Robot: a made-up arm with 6 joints.
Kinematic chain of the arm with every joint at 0, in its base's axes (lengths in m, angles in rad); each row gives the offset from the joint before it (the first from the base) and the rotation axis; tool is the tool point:
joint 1: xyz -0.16 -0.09 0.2 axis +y
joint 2: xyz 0.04 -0.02 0 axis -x
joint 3: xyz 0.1 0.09 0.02 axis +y
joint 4: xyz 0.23 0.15 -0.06 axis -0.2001 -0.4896 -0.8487
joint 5: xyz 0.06 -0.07 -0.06 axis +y
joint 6: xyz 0.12 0 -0.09 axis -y
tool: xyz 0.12 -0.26 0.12
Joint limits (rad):
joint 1: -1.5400..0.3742
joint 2: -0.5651..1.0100
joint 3: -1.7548..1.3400
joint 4: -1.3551..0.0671
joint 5: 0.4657..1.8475
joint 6: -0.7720..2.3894
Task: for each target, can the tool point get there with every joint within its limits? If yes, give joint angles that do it. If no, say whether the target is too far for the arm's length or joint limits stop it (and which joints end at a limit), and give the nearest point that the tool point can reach.
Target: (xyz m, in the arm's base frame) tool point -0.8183 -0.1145 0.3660
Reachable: no: joint limits stop it (at a limit: joint 1, joint 3, joint 5) | nearest point -0.7345 -0.1139 0.4486 | short by 0.118 m
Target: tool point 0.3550 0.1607 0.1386
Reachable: yes | joints -1.3305 -0.2322 0.9475 -1.0728 1.5604 0.6993
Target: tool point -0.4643 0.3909 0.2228
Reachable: no: joint limits stop it (at a limit: joint 1, joint 2, joint 3, joint 4, joint 6) | nearest point -0.5293 0.3943 0.1019 | short by 0.137 m
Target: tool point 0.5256 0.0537 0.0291
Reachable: yes | joints -0.0522 0.0397 -0.1798 -1.1478 1.0654 1.1974
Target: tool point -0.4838 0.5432 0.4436
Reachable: no: joint limits stop it (at a limit: joint 1, joint 3, joint 5) | nearest point -0.4371 0.4547 0.5026 | short by 0.116 m
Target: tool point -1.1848 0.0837 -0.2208
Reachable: no: too far | nearest point -0.6421 0.0267 -0.1916 | short by 0.546 m
